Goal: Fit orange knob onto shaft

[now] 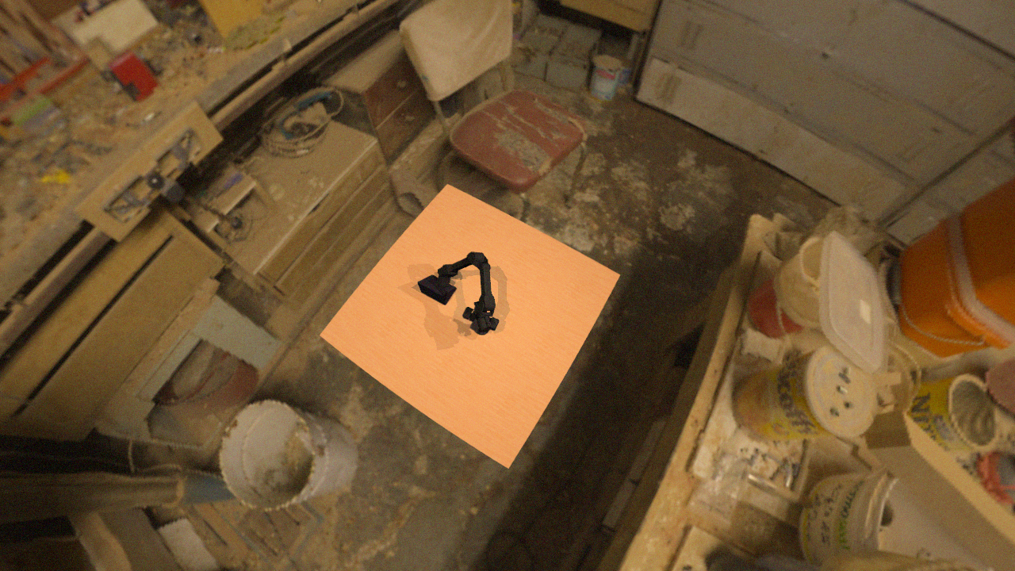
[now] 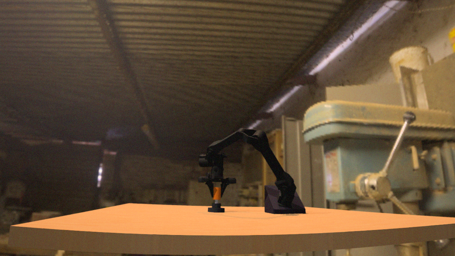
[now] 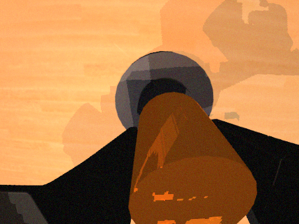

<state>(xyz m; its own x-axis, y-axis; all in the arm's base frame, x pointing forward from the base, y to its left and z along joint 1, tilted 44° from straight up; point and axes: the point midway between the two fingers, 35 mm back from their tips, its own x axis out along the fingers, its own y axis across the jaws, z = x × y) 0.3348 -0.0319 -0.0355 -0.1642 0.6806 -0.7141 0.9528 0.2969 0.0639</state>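
Now: the orange knob 3 cm above my gripper tip. The rest, counted from my gripper tip: round pedestal: 4 cm below.
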